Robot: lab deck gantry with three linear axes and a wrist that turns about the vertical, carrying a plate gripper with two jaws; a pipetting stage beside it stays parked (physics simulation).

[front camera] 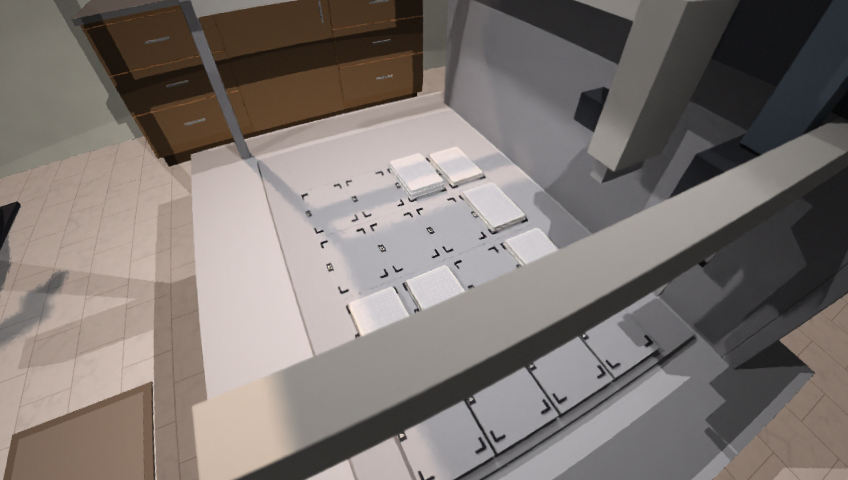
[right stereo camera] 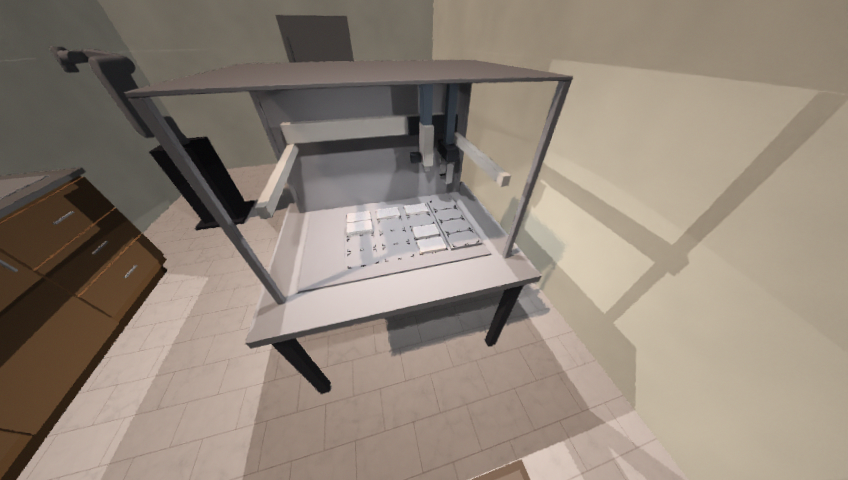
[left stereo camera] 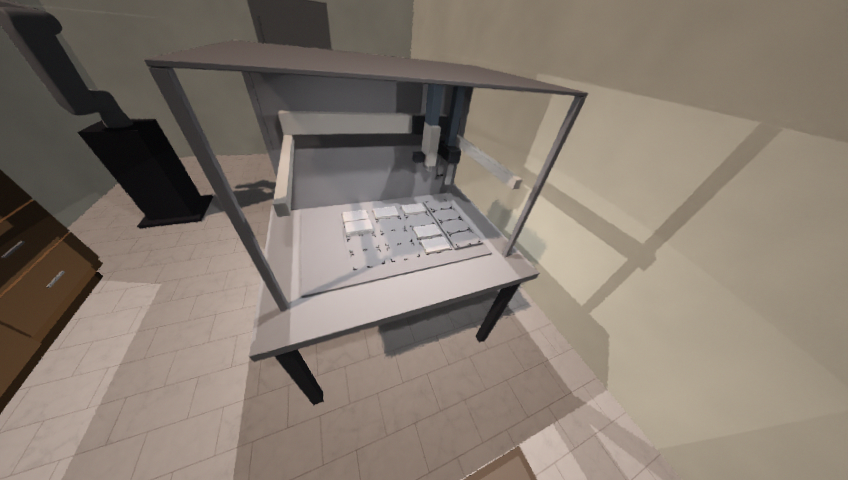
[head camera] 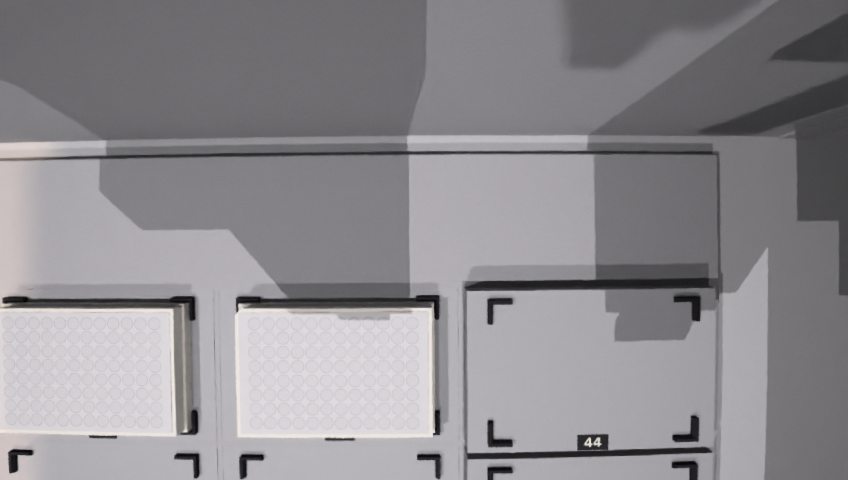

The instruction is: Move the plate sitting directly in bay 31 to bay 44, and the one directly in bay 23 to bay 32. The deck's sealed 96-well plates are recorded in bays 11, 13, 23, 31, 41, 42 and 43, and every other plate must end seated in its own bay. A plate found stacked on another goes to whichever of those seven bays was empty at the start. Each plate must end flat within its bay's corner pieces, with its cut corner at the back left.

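Places are measured from the robot's base along level axes (x ahead, y left, z up), in millimetres.
Where they show: gripper, between the fingertips: (right stereo camera: 445,179) (left stereo camera: 443,179); robot's base, origin of its link: (front camera: 303,196) (right stereo camera: 348,267) (left stereo camera: 354,269).
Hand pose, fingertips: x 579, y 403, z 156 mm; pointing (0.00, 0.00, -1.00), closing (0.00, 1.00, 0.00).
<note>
Things, the pixels of their top centre, and the offset from my fingertips. "spot": a spot on its surface instead.
- bay 31, a spot on its surface: (front camera: 416,171) (left stereo camera: 359,225) (right stereo camera: 360,225) spot: 511 mm back, 146 mm right, 129 mm down
- bay 23, a spot on its surface: (front camera: 435,287) (left stereo camera: 422,231) (right stereo camera: 420,231) spot: 212 mm back, 254 mm right, 142 mm down
- bay 13, a spot on its surface: (front camera: 376,310) spot: 215 mm back, 363 mm right, 142 mm down
- bay 41, a spot on its surface: (front camera: 456,164) spot: 508 mm back, 39 mm right, 142 mm down
- bay 42, a spot on its surface: (head camera: 83,374) (front camera: 493,203) spot: 349 mm back, 40 mm right, 142 mm down
- bay 43, a spot on its surface: (head camera: 336,374) spot: 185 mm back, 39 mm right, 142 mm down
- Bay 44, a spot on its surface: (head camera: 589,368) spot: 25 mm back, 37 mm right, 142 mm down
- bay 32, a spot on its surface: (front camera: 453,223) spot: 347 mm back, 139 mm right, 156 mm down
- bay 11, a spot on its surface: (front camera: 330,206) spot: 516 mm back, 356 mm right, 156 mm down
The plate in bay 31 (front camera: 416,171) (left stereo camera: 358,226) (right stereo camera: 359,226) looks thick and layered, like two stacked plates. The plate in bay 23 (front camera: 435,287) (left stereo camera: 426,230) (right stereo camera: 425,230) lies flat behind the plate in bay 13 (front camera: 376,310) (left stereo camera: 435,243). Plates in bay 41 (front camera: 456,164), bay 42 (front camera: 493,204) (head camera: 83,374) and bay 43 (front camera: 529,245) (head camera: 336,374) stand along the back. Bay 44 (head camera: 589,368), bay 32 (front camera: 453,223) and bay 11 (front camera: 330,206) are empty. My gripper (left stereo camera: 444,177) (right stereo camera: 446,177) hangs high at the back right, no plate visible beneath; its jaws are too small to judge.
The pale stage column (front camera: 642,89) (left stereo camera: 430,142) (right stereo camera: 426,142) hangs beside the dark gripper carriage (left stereo camera: 452,154) (right stereo camera: 449,153). A rail (front camera: 476,339) crosses the front view and hides part of the deck. Grey posts (left stereo camera: 220,184) (right stereo camera: 202,196) frame the deck. Cut corners are too small to make out.
</note>
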